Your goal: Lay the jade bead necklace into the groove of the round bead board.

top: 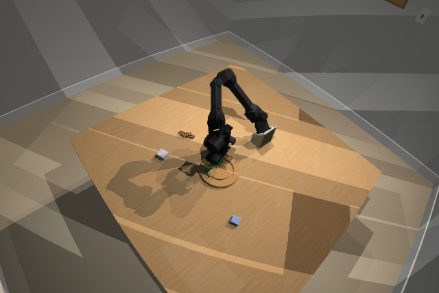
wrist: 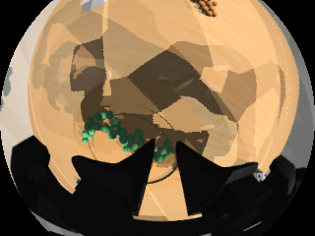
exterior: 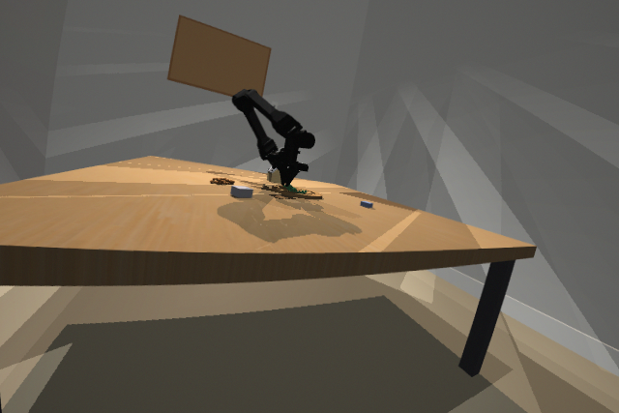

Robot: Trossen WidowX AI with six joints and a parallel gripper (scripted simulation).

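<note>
My gripper tip is 50 mm to the right of the round wooden bead board, 30 mm short of it and 10 mm above it. The rest, counted from my gripper tip: blue block 310 mm to the left, 120 mm ahead, 10 mm below; then pale grey block 230 mm ahead, 170 mm to the right, 10 mm below.
</note>
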